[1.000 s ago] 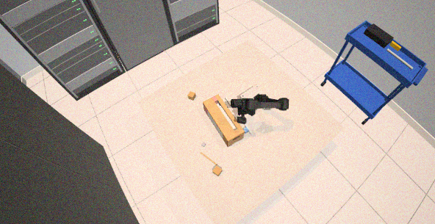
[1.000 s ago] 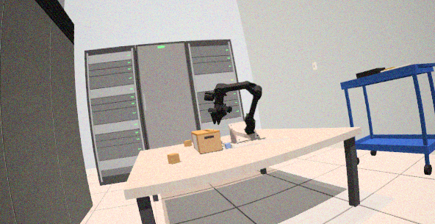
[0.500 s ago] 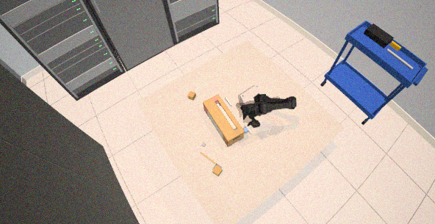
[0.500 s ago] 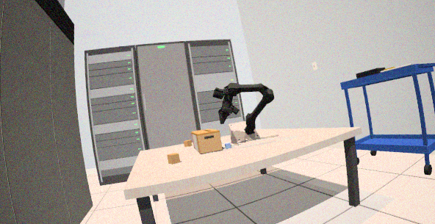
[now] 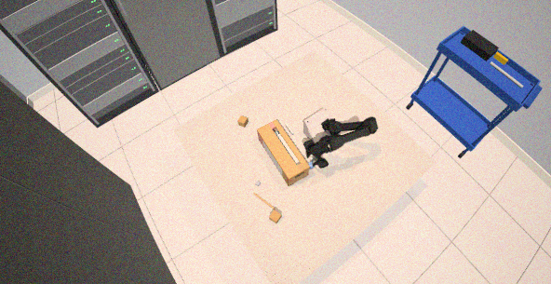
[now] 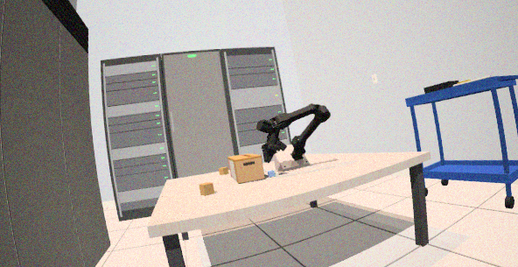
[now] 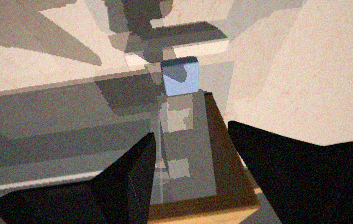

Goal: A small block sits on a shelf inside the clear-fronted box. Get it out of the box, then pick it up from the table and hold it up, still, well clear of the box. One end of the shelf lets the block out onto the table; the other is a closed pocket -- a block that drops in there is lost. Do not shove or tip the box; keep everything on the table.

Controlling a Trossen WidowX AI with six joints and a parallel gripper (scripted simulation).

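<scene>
My gripper tip is 2 cm past the light-blue block and 6 cm above it. The rest, counted from my gripper tip: thin stick (35 cm ahead, 8 cm below); box (4 cm ahead, 16 cm to the right, 2 cm below).
</scene>
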